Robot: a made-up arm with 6 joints. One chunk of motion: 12 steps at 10 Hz.
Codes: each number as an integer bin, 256 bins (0 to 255) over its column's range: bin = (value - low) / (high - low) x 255, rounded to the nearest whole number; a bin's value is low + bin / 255 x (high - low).
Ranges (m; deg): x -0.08..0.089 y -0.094..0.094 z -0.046..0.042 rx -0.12..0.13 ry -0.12..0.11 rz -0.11..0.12
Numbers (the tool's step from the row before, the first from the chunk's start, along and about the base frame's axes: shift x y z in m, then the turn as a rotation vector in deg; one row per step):
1: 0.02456 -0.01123 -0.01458 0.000 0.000 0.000
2: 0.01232 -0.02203 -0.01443 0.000 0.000 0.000
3: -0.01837 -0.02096 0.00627 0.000 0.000 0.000
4: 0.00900 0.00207 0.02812 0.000 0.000 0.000
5: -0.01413 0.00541 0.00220 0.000 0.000 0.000
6: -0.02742 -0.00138 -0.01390 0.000 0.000 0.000
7: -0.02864 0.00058 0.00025 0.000 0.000 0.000
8: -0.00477 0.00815 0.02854 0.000 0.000 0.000
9: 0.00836 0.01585 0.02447 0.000 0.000 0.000
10: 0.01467 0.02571 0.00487 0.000 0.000 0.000
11: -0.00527 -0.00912 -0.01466 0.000 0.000 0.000
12: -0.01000 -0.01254 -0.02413 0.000 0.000 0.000
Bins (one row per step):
1: 158 112 91 122 133 122
2: 139 98 91 122 133 122
3: 93 99 151 122 133 122
4: 134 130 215 122 133 122
5: 99 135 140 122 133 122
6: 79 126 93 122 133 122
7: 77 128 134 122 133 122
8: 114 139 216 122 133 122
9: 133 149 204 122 133 122
10: 143 162 147 122 133 122
11: 113 115 91 122 133 122
12: 106 110 63 122 133 122

